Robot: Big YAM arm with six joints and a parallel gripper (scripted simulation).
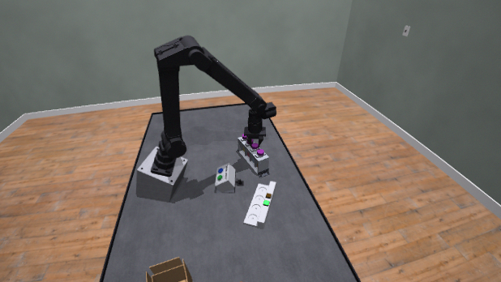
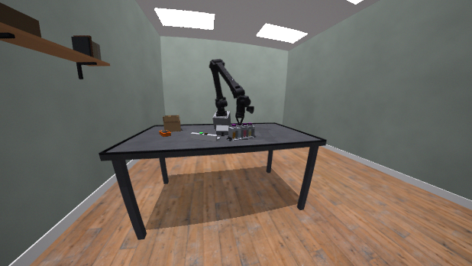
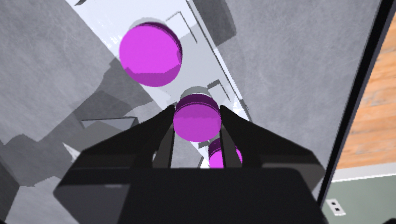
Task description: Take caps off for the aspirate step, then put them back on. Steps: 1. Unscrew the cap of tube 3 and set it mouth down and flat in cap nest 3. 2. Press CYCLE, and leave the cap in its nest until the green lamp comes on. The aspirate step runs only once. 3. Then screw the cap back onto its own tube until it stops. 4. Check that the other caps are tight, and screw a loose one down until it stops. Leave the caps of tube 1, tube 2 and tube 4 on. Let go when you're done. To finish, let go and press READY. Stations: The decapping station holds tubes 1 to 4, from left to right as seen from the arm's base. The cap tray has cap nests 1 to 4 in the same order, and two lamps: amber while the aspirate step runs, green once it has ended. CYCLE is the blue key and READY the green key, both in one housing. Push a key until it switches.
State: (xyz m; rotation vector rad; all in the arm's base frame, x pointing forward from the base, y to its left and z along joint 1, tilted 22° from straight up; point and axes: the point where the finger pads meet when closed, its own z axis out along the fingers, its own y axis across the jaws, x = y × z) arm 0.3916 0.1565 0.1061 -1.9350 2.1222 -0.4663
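Now: hand right at the cap. Also, from my hand: blue key: 170 mm behind, 110 mm to the right, 50 mm below; key housing: 160 mm behind, 130 mm to the right, 70 mm below; green key: 170 mm behind, 150 mm to the right, 50 mm below.
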